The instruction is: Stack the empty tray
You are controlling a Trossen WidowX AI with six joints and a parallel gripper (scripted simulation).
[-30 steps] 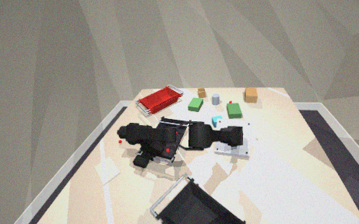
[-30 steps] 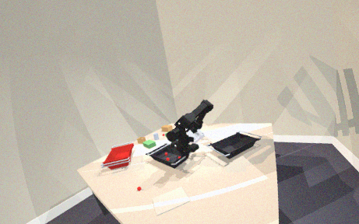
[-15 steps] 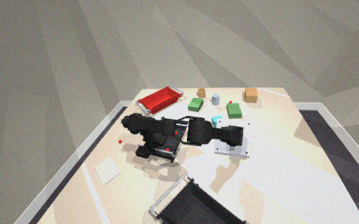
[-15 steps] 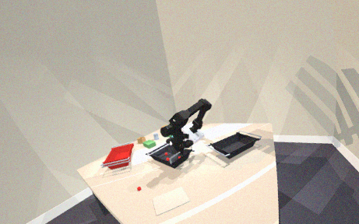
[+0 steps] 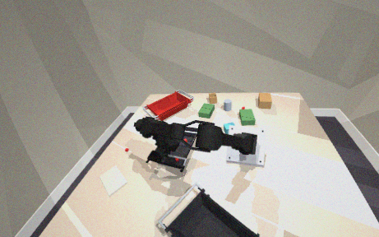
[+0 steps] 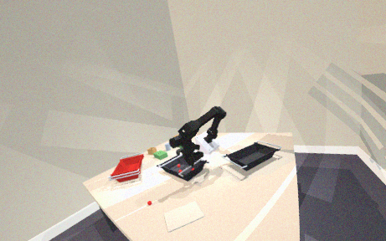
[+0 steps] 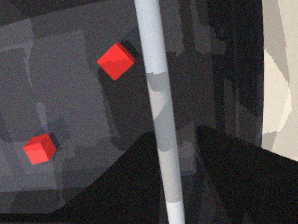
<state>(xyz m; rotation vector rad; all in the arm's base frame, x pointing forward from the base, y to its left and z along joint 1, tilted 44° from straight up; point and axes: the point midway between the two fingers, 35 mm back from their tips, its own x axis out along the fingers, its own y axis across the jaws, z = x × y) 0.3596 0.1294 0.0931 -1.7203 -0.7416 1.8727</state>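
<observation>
Right now the black tray is 31 cm behind my gripper tip, 25 cm to the left of it and 2 cm below it. The rest, counted from my gripper tip: grey cylinder: 54 cm to the right, 19 cm behind, 3 cm below; then white sheet: 25 cm ahead, 19 cm to the left, 6 cm below.
</observation>
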